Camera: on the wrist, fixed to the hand. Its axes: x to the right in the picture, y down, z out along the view.
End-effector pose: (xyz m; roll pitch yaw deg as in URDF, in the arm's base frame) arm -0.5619 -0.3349 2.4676 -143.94 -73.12 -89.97
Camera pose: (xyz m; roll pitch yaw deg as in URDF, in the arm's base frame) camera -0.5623 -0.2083 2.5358 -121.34 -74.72 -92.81
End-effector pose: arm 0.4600 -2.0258 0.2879 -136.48 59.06 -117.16
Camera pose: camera 0.3821 -2.1369 0.3353 -118.11 57.54 -118.93
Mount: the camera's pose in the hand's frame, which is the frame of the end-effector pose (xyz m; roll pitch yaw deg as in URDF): 0.0285 -0.0827 -0.1141 19.87 1.75 -0.35
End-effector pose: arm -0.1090 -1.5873 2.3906 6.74 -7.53 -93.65
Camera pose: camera -0.1804 -1.6272 2.2724 26.63 -5.75 -93.79
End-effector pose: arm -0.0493 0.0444 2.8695 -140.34 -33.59 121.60
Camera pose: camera -0.0132 0.0032 3.0024 -119.88 -35.16 120.56
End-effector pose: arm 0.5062 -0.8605 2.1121 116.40 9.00 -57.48
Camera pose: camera 0.6366 -0.8064 2.0846 136.54 8.53 -55.74
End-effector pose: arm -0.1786 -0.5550 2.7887 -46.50 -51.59 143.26
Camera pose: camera -0.1209 -0.4238 2.7995 -24.77 -50.61 140.88
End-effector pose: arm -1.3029 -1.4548 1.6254 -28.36 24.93 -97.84
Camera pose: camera -1.4287 -1.4376 1.5580 -9.03 26.30 -99.11
